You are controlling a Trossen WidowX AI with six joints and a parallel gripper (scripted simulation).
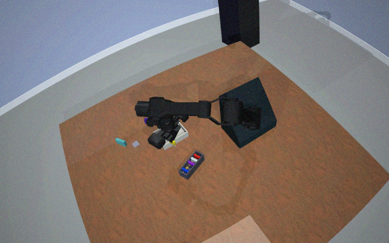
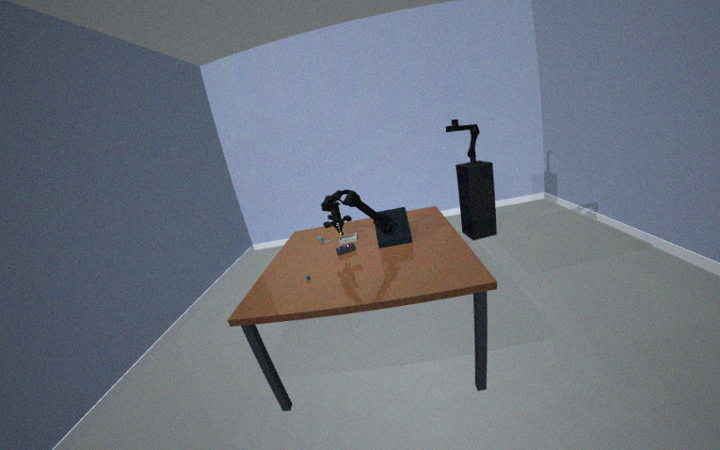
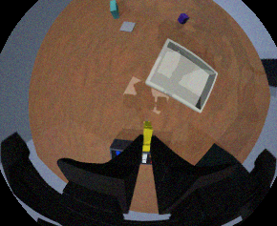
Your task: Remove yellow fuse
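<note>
My gripper tip is now 11 cm to the left of the tray, 10 cm above it and 4 cm past it. The rest, counted from my gripper tip: small purple cube 26 cm to the right, 9 cm below; then yellow fuse 1 cm below; then small grey tile 18 cm to the right, 11 cm ahead, 10 cm below.
</note>
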